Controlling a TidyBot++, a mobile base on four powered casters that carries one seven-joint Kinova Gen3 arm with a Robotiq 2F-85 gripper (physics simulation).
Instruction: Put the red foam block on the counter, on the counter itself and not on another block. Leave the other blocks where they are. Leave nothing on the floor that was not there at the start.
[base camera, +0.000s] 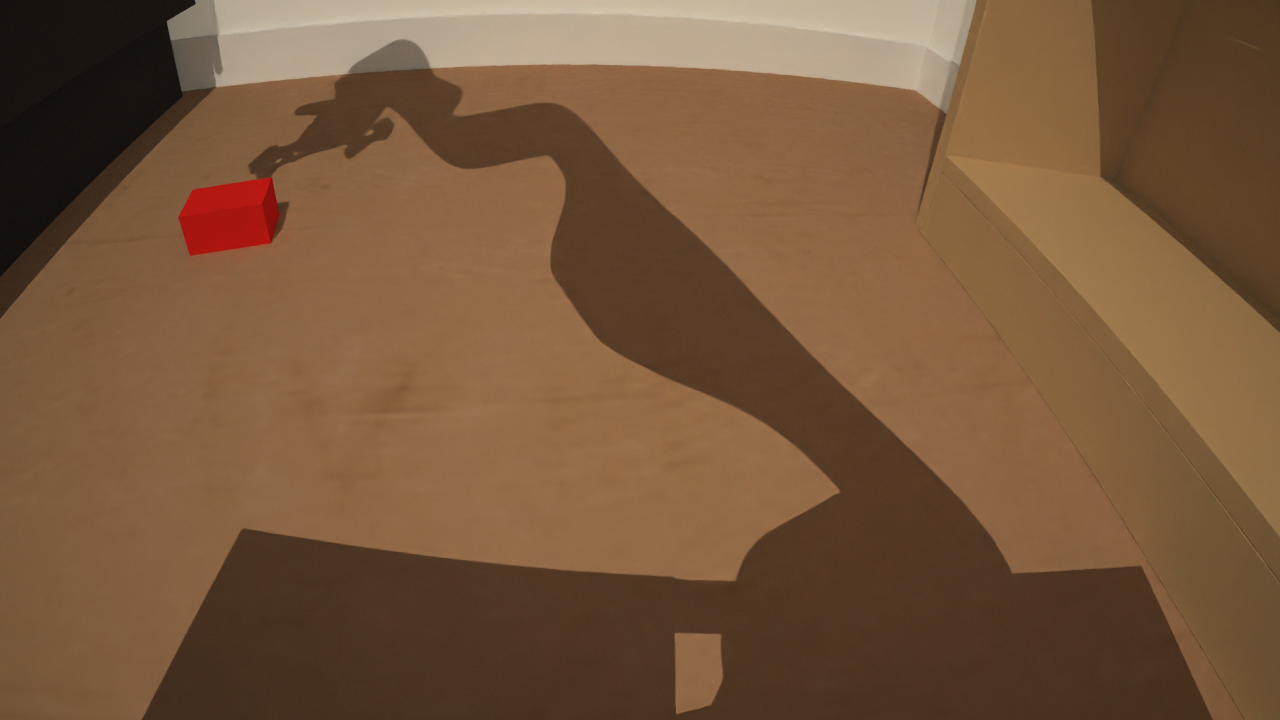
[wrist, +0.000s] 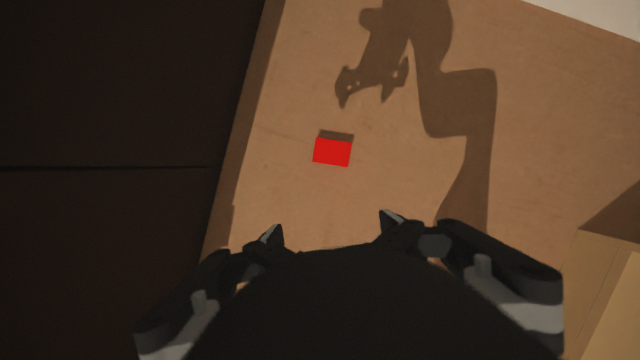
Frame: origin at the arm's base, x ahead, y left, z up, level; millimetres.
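Seen in the pictures: gripper, fingertip midpoint: (wrist: 331, 228).
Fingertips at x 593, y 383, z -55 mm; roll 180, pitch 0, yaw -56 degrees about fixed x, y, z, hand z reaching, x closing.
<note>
A point is followed by its place in that frame.
The red foam block (base camera: 229, 217) @[x 654, y 390, z -361 mm] (wrist: 332, 152) @[x 680, y 405, z -352 mm] lies on the brown floor, at the left in the base camera view and a little above the middle in the wrist view. My gripper (wrist: 331, 228) @[x 593, y 383, z -55 mm] is open, with its two fingers wide apart and no object between them. It is above the floor, and the block shows beyond the fingertips in the wrist view. The gripper itself does not show in the base camera view; its shadow falls on the floor near the block. The counter top and the other blocks do not show in either view.
A dark cabinet front (base camera: 71, 116) @[x 812, y 712, z -305 mm] (wrist: 110, 100) @[x 607, y 619, z -69 mm] stands at the left, close to the block. A tan wooden open cabinet (base camera: 1056, 277) @[x 562, y -359, z -303 mm] (wrist: 595, 275) @[x 694, y -340, z -332 mm] stands at the right. A white wall with a baseboard (base camera: 572, 40) @[x 1263, y 110, z -353 mm] closes off the far end. The arm's shadow crosses the floor.
</note>
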